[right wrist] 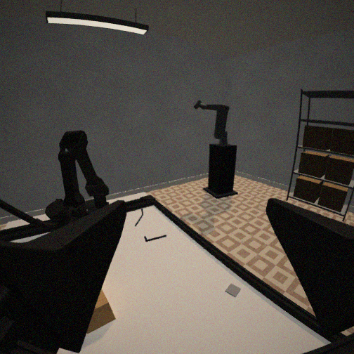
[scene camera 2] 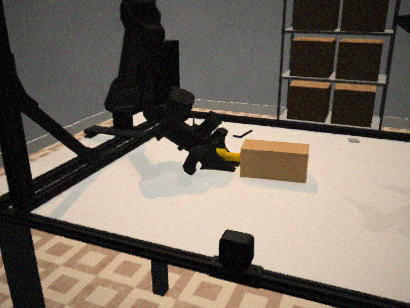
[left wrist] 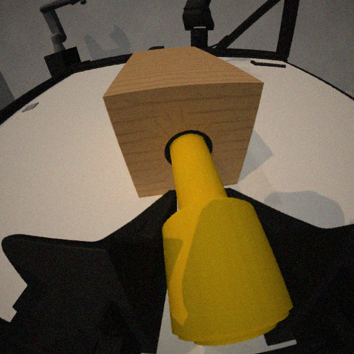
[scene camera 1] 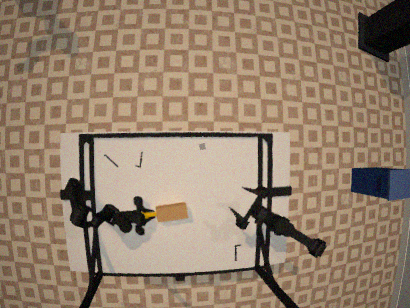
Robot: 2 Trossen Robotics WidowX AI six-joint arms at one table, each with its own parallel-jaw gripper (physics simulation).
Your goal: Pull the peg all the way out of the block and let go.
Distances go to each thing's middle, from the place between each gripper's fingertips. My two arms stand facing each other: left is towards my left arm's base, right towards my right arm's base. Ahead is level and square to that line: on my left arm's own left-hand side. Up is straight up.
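Labels:
Wooden block [scene camera 2: 283, 161]: my right gripper 310 mm above it, 160 mm past it, 210 mm to the right of it. Yellow peg [left wrist: 223, 282]: 190 mm behind my right hand, 290 mm to the left, 310 mm below.
Yellow peg: 2 cm above my left hand. Wooden block: 8 cm to the right of my left hand, 3 cm above, 3 cm ahead.

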